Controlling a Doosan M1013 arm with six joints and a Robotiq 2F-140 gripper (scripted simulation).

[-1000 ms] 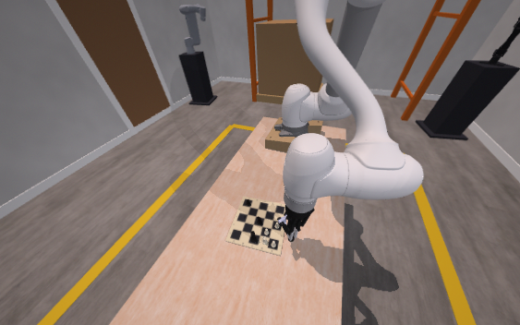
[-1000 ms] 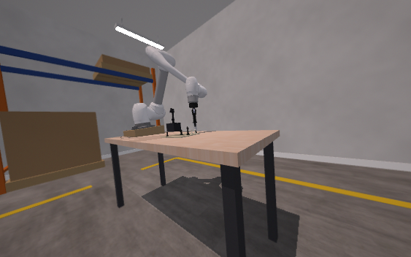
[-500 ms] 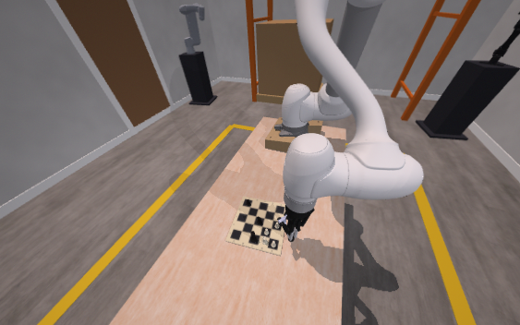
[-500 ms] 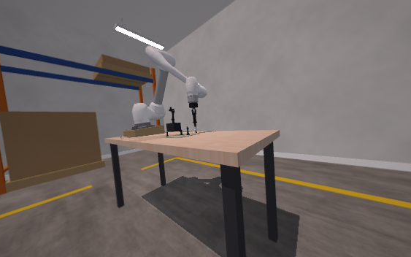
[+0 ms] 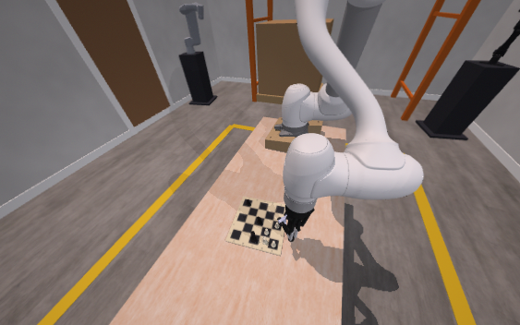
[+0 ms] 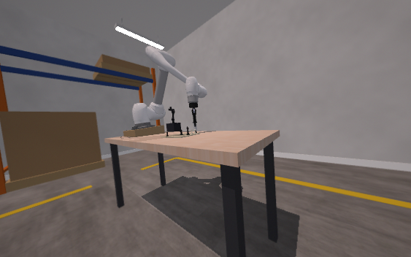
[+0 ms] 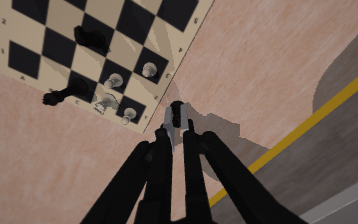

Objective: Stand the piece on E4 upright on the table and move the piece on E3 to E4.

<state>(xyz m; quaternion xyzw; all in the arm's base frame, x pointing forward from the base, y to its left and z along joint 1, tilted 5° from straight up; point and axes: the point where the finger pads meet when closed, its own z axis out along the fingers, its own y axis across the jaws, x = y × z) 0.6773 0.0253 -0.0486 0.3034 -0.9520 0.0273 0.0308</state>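
Right now the pale piece is 10 cm to the right of my hand, 4 cm below it and 3 cm ahead of it. Round my hand: chessboard 14 cm to the right, 5 cm below, 5 cm behind.
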